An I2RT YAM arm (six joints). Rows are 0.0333 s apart.
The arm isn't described. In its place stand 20 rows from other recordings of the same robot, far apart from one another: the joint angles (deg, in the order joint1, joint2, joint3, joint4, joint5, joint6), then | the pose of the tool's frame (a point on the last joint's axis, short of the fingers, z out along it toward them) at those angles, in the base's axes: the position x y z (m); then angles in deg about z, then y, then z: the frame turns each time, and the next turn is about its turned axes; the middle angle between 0 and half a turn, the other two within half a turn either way.
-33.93 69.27 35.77 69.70 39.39 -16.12 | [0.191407 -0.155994 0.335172 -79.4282 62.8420 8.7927]
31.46 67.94 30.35 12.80 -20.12 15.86 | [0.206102 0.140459 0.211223 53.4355 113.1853 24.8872]
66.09 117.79 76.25 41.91 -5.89 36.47 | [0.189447 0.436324 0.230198 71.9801 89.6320 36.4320]
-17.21 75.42 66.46 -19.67 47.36 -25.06 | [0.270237 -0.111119 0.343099 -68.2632 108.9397 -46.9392]
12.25 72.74 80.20 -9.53 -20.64 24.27 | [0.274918 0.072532 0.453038 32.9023 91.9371 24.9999]
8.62 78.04 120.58 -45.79 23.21 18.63 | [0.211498 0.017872 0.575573 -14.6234 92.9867 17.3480]
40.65 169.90 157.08 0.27 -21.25 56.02 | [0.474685 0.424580 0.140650 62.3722 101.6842 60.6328]
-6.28 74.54 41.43 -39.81 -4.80 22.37 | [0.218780 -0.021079 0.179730 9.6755 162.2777 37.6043]
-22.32 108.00 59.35 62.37 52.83 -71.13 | [0.360427 -0.178634 0.242954 -75.9453 81.7613 -60.1209]
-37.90 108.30 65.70 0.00 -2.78 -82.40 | [0.320241 -0.247113 0.168324 -34.1258 132.5380 -79.8464]
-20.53 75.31 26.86 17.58 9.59 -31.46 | [0.235884 -0.094667 0.169337 -31.6660 120.3925 -37.1472]
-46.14 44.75 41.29 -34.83 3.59 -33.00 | [0.113866 -0.121707 0.276597 -50.7102 128.2013 -35.8300]
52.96 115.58 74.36 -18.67 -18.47 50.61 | [0.239097 0.335556 0.142089 86.6162 145.1353 79.2579]
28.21 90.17 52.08 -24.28 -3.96 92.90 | [0.264447 0.144645 0.176557 36.6998 152.1098 100.4157]
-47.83 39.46 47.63 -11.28 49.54 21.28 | [0.078689 -0.127221 0.370224 -97.4117 92.0176 18.9127]
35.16 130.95 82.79 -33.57 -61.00 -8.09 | [0.320764 0.264025 0.080081 120.6014 118.6703 72.4745]
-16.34 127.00 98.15 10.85 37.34 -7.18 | [0.492651 -0.166936 0.227064 -55.0752 104.2223 -18.3289]
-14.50 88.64 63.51 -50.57 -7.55 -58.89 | [0.280016 -0.067585 0.221798 13.7181 163.8661 -31.6203]
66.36 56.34 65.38 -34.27 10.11 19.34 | [0.087866 0.185151 0.384508 55.2093 114.8115 14.6116]
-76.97 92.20 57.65 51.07 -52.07 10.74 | [0.108044 -0.342330 0.315043 -23.7353 79.9336 -2.4271]
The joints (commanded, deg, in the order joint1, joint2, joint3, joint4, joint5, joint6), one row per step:
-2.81, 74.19, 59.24, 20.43, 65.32, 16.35
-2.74, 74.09, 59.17, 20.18, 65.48, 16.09
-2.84, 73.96, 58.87, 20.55, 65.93, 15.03
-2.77, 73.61, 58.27, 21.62, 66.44, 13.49
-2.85, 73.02, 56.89, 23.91, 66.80, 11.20
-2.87, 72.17, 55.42, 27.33, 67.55, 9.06
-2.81, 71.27, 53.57, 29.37, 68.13, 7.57
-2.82, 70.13, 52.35, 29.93, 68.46, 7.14
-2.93, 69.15, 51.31, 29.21, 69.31, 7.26
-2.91, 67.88, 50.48, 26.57, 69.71, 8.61
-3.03, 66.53, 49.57, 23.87, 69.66, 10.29
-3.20, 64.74, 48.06, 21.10, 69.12, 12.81
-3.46, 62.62, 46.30, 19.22, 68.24, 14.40
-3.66, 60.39, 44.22, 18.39, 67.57, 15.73
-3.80, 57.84, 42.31, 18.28, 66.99, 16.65
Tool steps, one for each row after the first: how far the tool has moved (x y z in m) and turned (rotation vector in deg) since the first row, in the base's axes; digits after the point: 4 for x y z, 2 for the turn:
-0.0004, 0.0003, -0.0003, -0.07, 0.46, -0.10
-0.0014, -0.0002, -0.0010, -0.42, 1.24, -0.69
-0.0033, 0.0001, -0.0013, -0.96, 1.86, -1.19
-0.0066, -0.0002, -0.0033, -1.78, 2.50, -1.75
-0.0116, -0.0003, -0.0030, -2.49, 1.71, -2.67
-0.0164, 0.0001, -0.0069, -2.91, 2.02, -3.29
-0.0217, 0.0003, -0.0083, -3.00, 1.96, -3.66
-0.0263, -0.0002, -0.0114, -2.75, 2.64, -4.57
-0.0312, 0.0000, -0.0149, -2.20, 3.58, -4.82
-0.0365, -0.0002, -0.0188, -1.62, 4.26, -4.78
-0.0433, -0.0005, -0.0247, -0.81, 4.37, -4.29
-0.0516, -0.0009, -0.0297, -0.31, 4.40, -3.62
-0.0603, -0.0010, -0.0350, 0.12, 3.83, -3.11
-0.0700, -0.0008, -0.0373, 0.38, 2.44, -2.65

